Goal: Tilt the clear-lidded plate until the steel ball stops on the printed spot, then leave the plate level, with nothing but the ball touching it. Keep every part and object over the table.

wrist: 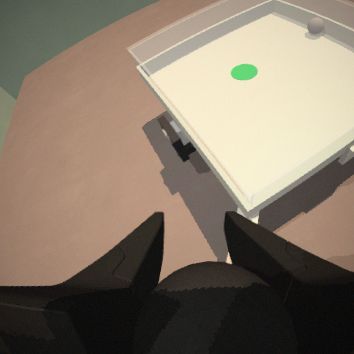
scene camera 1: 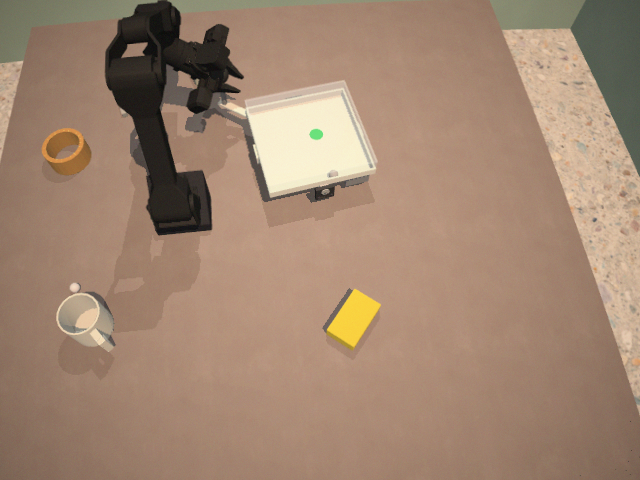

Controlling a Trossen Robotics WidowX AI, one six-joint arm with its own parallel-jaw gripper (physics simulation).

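Observation:
The clear-lidded plate [scene camera 1: 289,160] [wrist: 210,130] is a cream square tray with clear walls, raised above the table. Its exact tilt cannot be told. The green printed spot [scene camera 1: 316,134] [wrist: 244,72] is uncovered. The steel ball [scene camera 1: 332,174] [wrist: 315,26] is away from the spot, by the plate's front wall in the scene view. A pale handle [scene camera 1: 233,107] runs from the plate's back left corner toward the gripper. My gripper [scene camera 1: 240,84] [wrist: 193,219] is shut on a dark round knob [wrist: 215,295] at the handle's end; the join is hidden.
A black block with a silver disc [scene camera 1: 324,192] is at the plate's front edge. A yellow block [scene camera 1: 354,319] lies in front. An orange ring [scene camera 1: 69,165] stands at left. A mug [scene camera 1: 95,324] with a small white ball [scene camera 1: 74,286] beside it is at front left. The table [scene camera 1: 439,248] ends at right.

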